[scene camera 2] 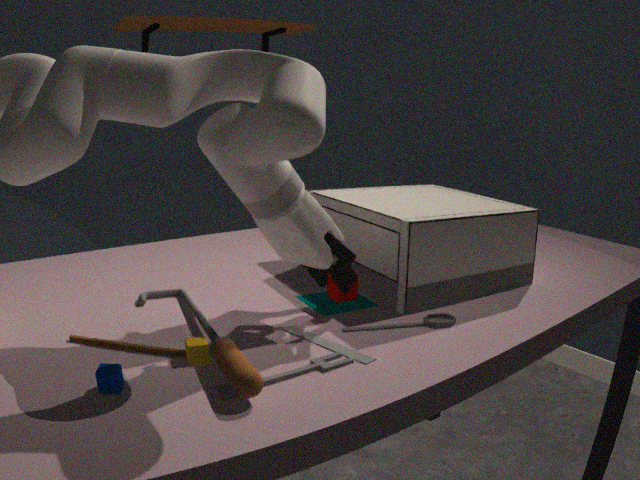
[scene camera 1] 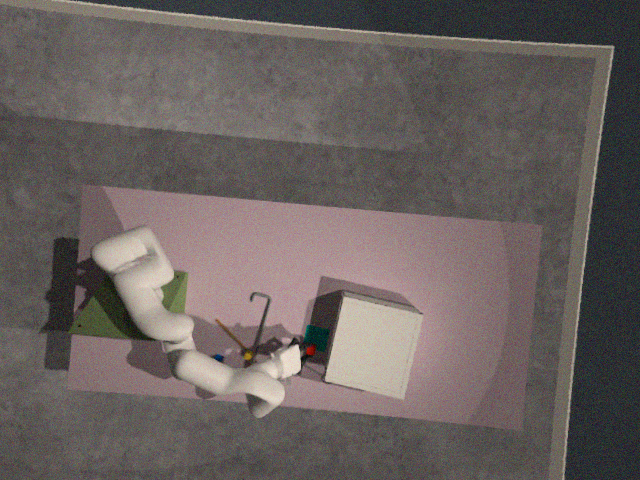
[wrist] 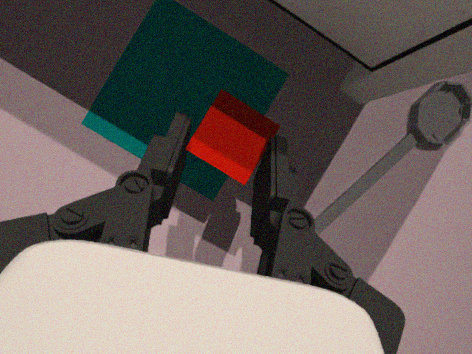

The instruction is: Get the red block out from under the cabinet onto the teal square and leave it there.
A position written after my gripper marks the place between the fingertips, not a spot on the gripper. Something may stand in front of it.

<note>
I see my gripper (scene camera 1: 309,349), a blue block (scene camera 2: 109,377), a brown stick (scene camera 2: 73,338), a grey fork-ended tool (scene camera 2: 320,363), a flat grey strip (scene camera 2: 347,352), a red block (wrist: 232,137) and a teal square (wrist: 174,63).
My gripper is seen too in the wrist view (wrist: 225,148). The wrist view does not show the blue block: it is out of frame. The wrist view does not show the brown stick: it is out of frame.
</note>
